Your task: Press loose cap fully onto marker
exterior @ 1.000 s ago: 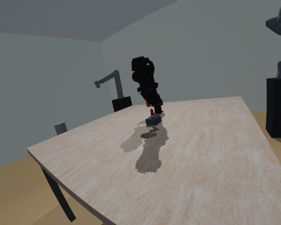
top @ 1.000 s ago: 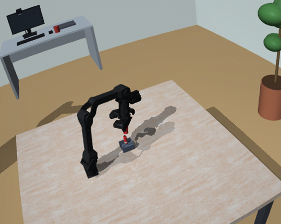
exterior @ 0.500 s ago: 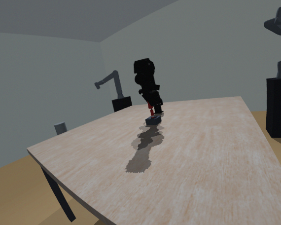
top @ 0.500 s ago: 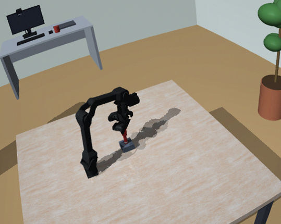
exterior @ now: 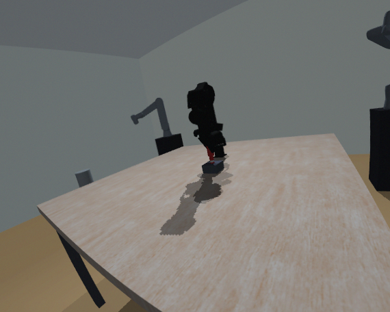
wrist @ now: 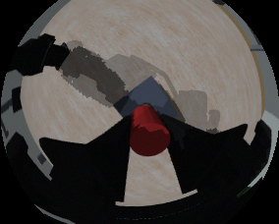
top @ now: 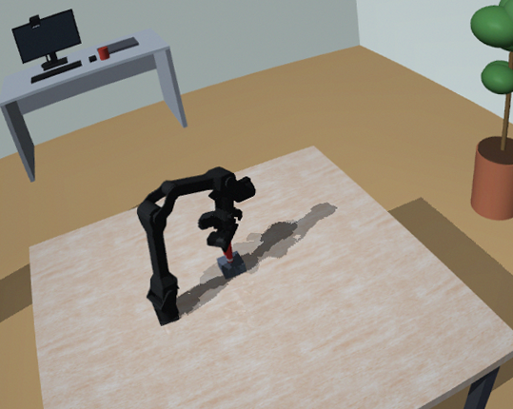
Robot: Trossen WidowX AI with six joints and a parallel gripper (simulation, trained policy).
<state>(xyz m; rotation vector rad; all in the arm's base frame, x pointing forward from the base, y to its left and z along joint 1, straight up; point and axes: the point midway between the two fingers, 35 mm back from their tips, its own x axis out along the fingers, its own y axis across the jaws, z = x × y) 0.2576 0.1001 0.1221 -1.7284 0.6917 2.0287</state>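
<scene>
Now: the red marker 1 cm below my gripper tip. Round my gripper tip: red cap 1 cm above; grey-blue holder block 7 cm below.
</scene>
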